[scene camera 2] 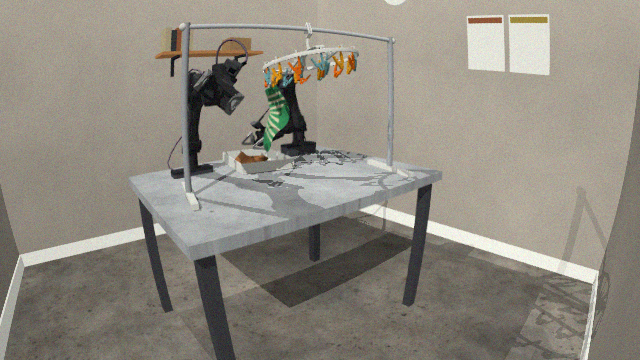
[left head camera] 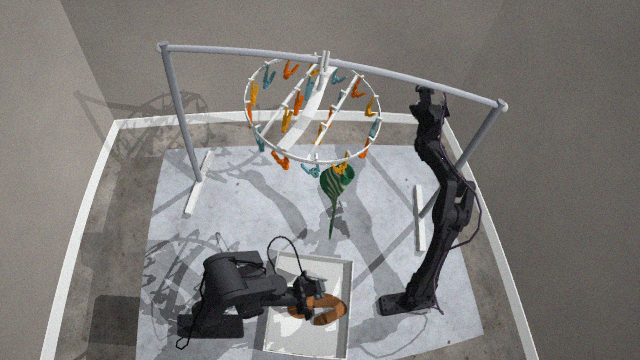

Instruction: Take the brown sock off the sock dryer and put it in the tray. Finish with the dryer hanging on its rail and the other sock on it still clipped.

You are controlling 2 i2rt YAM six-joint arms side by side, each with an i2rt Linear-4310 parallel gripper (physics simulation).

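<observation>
The brown sock (left head camera: 334,309) (scene camera 2: 251,158) lies bent in the white tray (left head camera: 349,290) (scene camera 2: 260,168). My left gripper (left head camera: 316,301) (scene camera 2: 254,141) is open, low over the tray, just above the sock; it partly hides the sock in the left head camera. The round white dryer (left head camera: 302,122) (scene camera 2: 327,50) hangs by its hook from the grey rail (left head camera: 400,76) (scene camera 2: 240,26). The green striped sock (left head camera: 332,182) (scene camera 2: 276,117) hangs from the dryer's near edge at a yellow clip (left head camera: 341,168). My right gripper (left head camera: 425,90) (scene camera 2: 234,104) is open, raised near the rail's right part in the left head camera.
Orange, yellow and blue clips hang around the dryer. The rail's two posts (left head camera: 181,112) (scene camera 2: 391,105) stand on white feet (left head camera: 420,220) (scene camera 2: 191,197) on the table (left head camera: 225,200) (scene camera 2: 240,205). A wooden wall shelf (scene camera 2: 205,53) is behind the right arm in scene camera 2.
</observation>
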